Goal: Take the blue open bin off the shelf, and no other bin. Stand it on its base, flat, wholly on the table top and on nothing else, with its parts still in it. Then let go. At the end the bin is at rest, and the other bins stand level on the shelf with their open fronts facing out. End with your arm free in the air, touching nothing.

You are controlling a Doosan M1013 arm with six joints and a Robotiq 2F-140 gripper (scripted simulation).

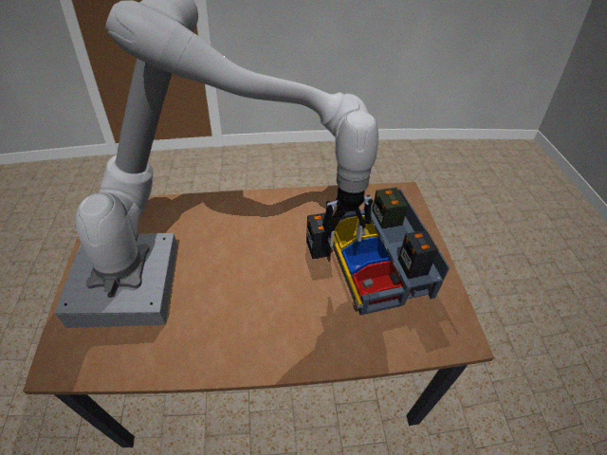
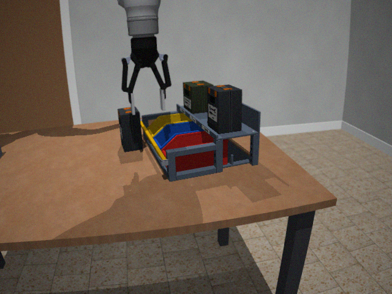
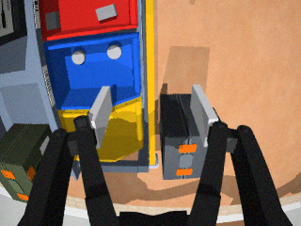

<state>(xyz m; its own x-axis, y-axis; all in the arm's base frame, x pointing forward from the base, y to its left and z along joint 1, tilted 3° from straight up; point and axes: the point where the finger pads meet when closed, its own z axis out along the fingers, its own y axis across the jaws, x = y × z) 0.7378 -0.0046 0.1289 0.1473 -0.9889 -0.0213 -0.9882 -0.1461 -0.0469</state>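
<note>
My hand is 110 mm above the yellow strip. Also, from my hand: yellow bin (130 mm to the left, 130 mm below, 90 mm ahead); blue open bin (130 mm below, 100 mm ahead, 20 mm to the left); black box (110 mm below, 100 mm to the left, 70 mm behind).
</note>
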